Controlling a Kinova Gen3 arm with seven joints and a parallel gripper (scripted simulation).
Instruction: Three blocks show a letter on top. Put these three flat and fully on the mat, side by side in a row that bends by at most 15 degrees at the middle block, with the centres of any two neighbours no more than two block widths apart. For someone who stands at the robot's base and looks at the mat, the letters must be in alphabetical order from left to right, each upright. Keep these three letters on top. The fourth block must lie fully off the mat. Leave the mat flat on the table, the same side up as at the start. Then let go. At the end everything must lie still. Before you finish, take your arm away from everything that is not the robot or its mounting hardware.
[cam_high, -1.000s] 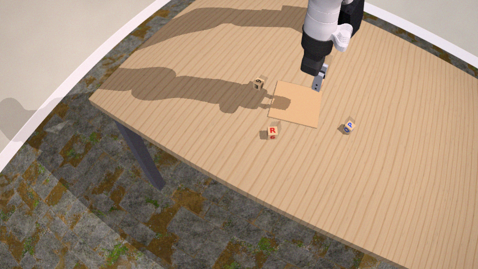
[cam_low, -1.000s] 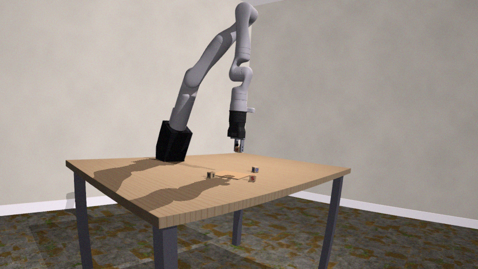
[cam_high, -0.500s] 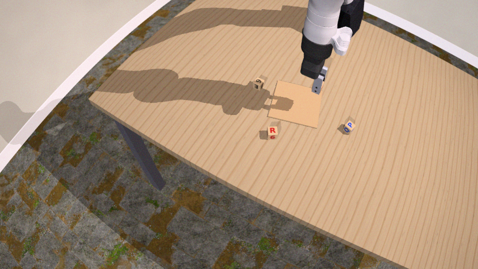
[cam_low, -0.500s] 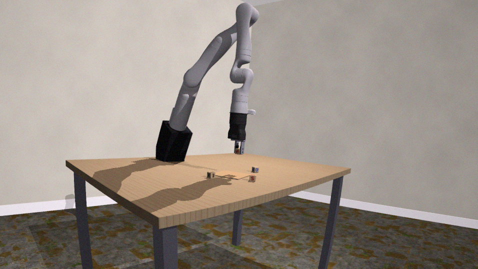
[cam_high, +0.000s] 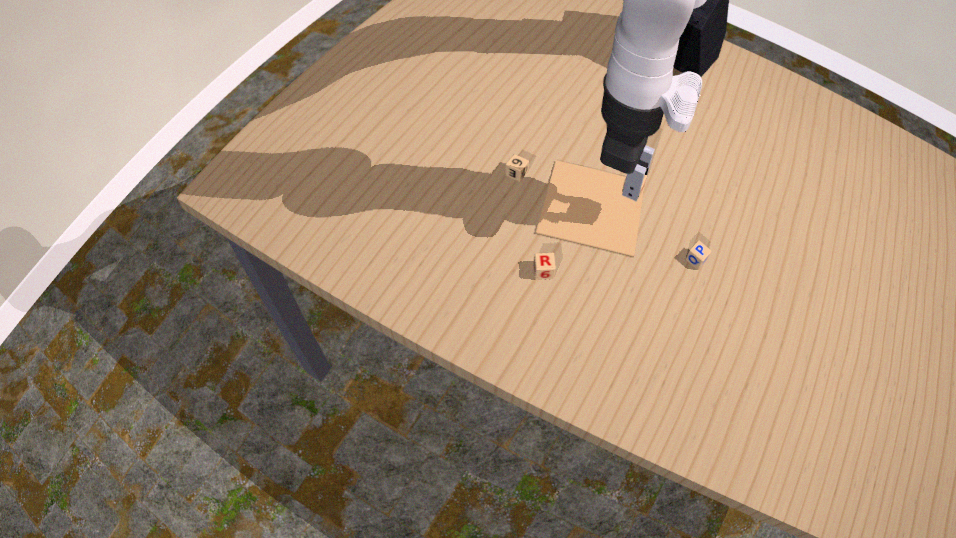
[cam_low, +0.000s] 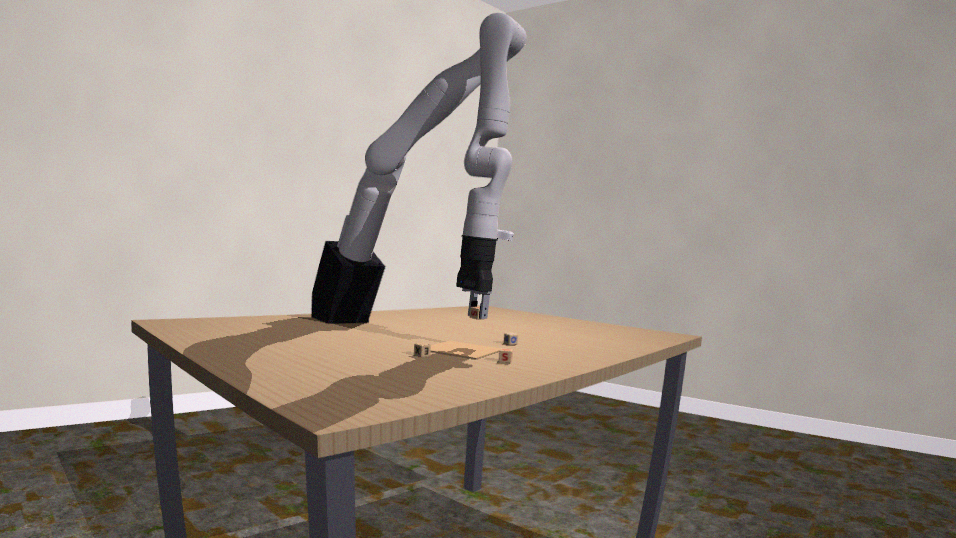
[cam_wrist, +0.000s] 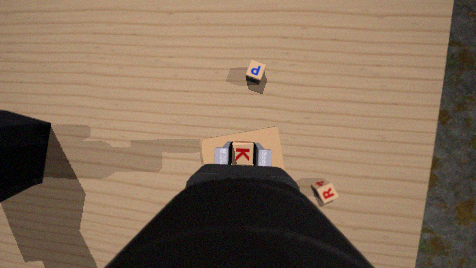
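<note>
Right now the tan mat is 9 cm below my hand and 5 cm to the right of it. Also, from my hand: block (17 cm to the right, 8 cm below, 2 cm behind).
</note>
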